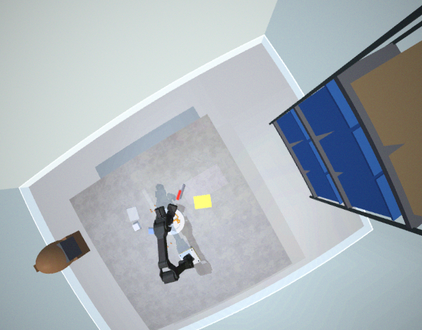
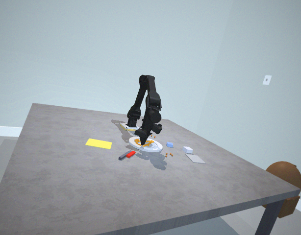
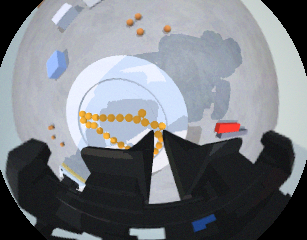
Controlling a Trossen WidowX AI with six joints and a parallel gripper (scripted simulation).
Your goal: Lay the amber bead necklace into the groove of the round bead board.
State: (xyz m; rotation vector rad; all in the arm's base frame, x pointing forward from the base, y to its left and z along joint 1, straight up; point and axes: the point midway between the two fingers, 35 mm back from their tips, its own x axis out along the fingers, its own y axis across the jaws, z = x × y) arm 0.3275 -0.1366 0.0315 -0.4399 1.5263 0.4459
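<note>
Right now my gripper tip is 5 cm to the right of the round white bead board, 3 cm past it and 1 cm above it. The rest, counted from my gripper tip: yellow sheet: 22 cm to the right, 7 cm behind, 1 cm below; blue block: 22 cm to the left, 1 cm below, 1 cm ahead; grey tool: 14 cm to the right, 8 cm ahead, 1 cm below.
</note>
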